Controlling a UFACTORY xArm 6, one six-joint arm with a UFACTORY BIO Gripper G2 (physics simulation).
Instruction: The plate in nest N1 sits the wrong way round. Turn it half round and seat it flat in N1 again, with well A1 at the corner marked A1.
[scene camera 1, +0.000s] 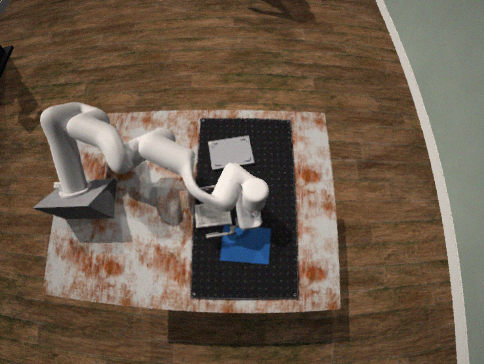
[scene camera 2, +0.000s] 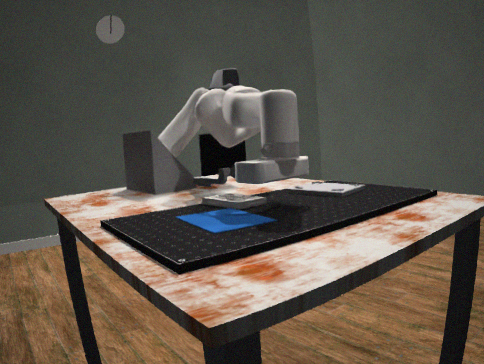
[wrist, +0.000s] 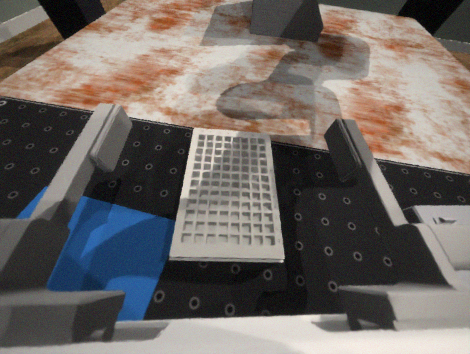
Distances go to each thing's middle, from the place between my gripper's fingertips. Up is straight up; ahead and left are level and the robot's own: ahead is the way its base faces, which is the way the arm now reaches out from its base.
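Labels:
White well plate (wrist: 228, 211): 5 cm below my hand, 3 cm ahead. Light grey nest (scene camera 1: 232, 150): 5 cm below my hand, 11 cm ahead of it, 24 cm to the left of it. Flat blue rectangle (scene camera 1: 249, 246): 6 cm below my hand, 14 cm ahead of it, 11 cm to the right of it.

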